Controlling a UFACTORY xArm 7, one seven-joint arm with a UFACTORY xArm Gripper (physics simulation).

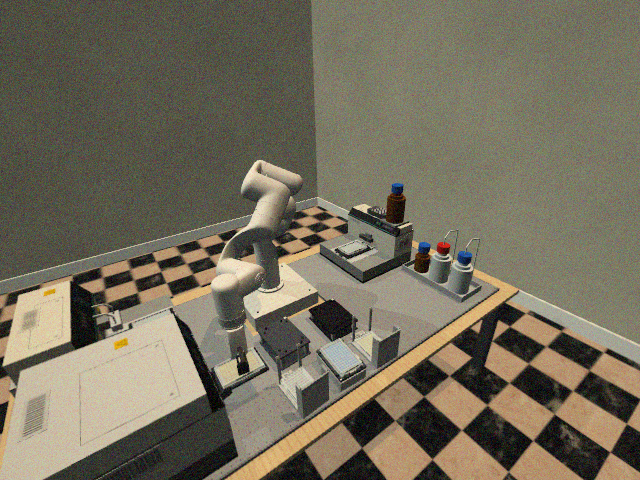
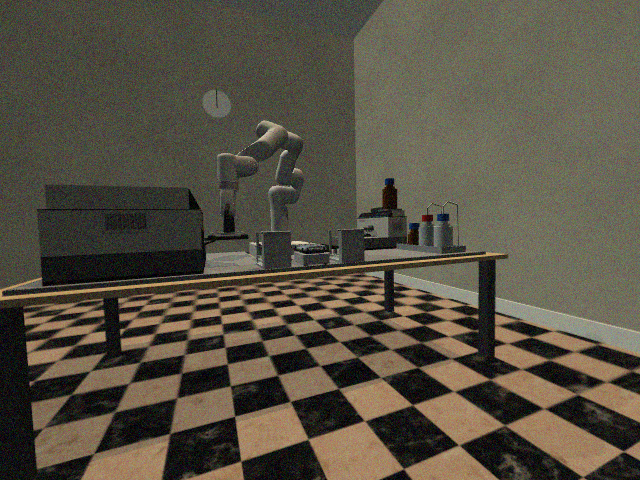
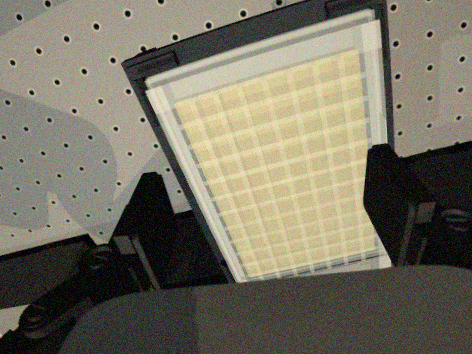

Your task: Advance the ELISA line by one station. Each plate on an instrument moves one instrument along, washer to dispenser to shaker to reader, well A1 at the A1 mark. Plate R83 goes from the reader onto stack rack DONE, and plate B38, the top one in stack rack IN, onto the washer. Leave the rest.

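Frame: origin at the arm's base, x ahead, y up, z right, level; metres.
Where they show: gripper, fingertip midpoint: (image 1: 240,361) (image 2: 229,232) (image 3: 265,187); arm's base, link origin: (image 1: 269,284).
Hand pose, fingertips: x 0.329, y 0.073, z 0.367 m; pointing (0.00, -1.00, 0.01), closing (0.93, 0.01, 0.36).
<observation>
Things, the pixels of their top centre, and the offset from my fingertips. "spot": a spot on its surface instead.
- yellow-welled plate, top centre: (image 3: 294,197) (image 1: 239,365) (image 2: 227,232) dy +0.002, dx +0.009, dz +0.010 m
- dark extended tray, top centre: (image 3: 287,178) (image 1: 239,368) (image 2: 227,236) dy -0.013, dx +0.008, dz +0.010 m
- large white instrument, top centre: (image 1: 111,380) (image 2: 138,192) dy +0.146, dx -0.052, dz +0.288 m
- blue-welled plate, top centre: (image 1: 340,354) (image 2: 310,245) dy -0.056, dx +0.173, dz -0.258 m
- small plate, top centre: (image 1: 352,246) dy -0.030, dx -0.219, dz -0.827 m
- brown bottle, surface spot: (image 1: 395,208) (image 2: 387,195) spot: dy +0.184, dx -0.058, dz -0.940 m
A yellow-welled plate (image 1: 225,373) (image 3: 295,125) lies on the dark extended tray (image 2: 238,237) (image 3: 250,34) of the large white instrument (image 1: 129,382) (image 2: 121,232). Its label cannot be read. My gripper (image 1: 241,368) (image 2: 228,230) (image 3: 265,187) is open, pointing down low over this plate, fingers toward its two long sides, with nothing held. A blue-welled plate (image 1: 341,357) lies on a low stand between two stack racks (image 1: 313,395) (image 1: 386,347); their labels cannot be read. A small plate (image 1: 354,249) sits on the back right instrument (image 1: 379,232) (image 2: 383,226).
Two dark low blocks (image 1: 284,338) (image 1: 333,317) stand between the robot base (image 1: 284,304) and the racks. Another white instrument (image 1: 38,322) stands at the far left. A brown bottle (image 1: 395,208) (image 2: 389,195) tops the back right instrument. A bottle tray (image 1: 460,297) (image 2: 431,249) stands at right.
</observation>
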